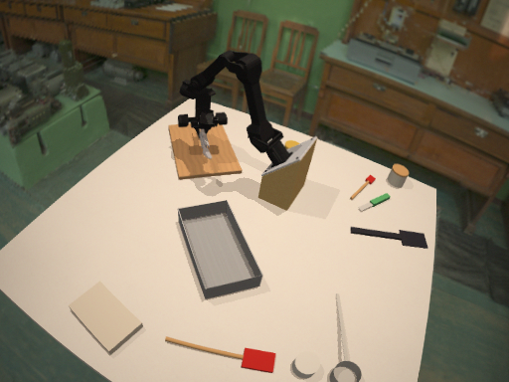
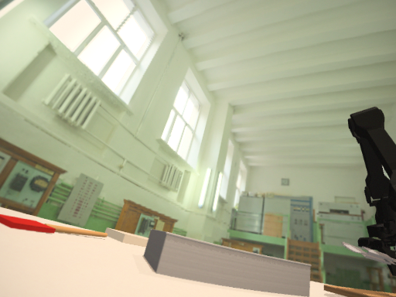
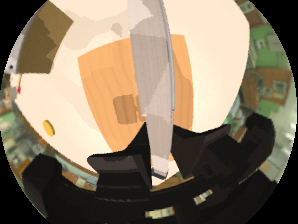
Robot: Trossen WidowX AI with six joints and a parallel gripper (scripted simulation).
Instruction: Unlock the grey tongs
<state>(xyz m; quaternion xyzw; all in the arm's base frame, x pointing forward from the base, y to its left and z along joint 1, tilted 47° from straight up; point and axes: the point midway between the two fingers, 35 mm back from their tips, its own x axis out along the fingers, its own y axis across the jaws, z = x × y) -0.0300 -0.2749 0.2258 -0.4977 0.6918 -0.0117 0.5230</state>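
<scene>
Now: the wooden board 2 cm behind my gripper tip, 1 cm to the right of it and 6 cm below it. The rest, counted from my gripper tip: small red tool (24 cm behind, 64 cm to the left, 6 cm below); then green-handled tool (15 cm behind, 70 cm to the left, 6 cm below); then grey roasting tin (38 cm ahead, 33 cm to the left, 4 cm below).
</scene>
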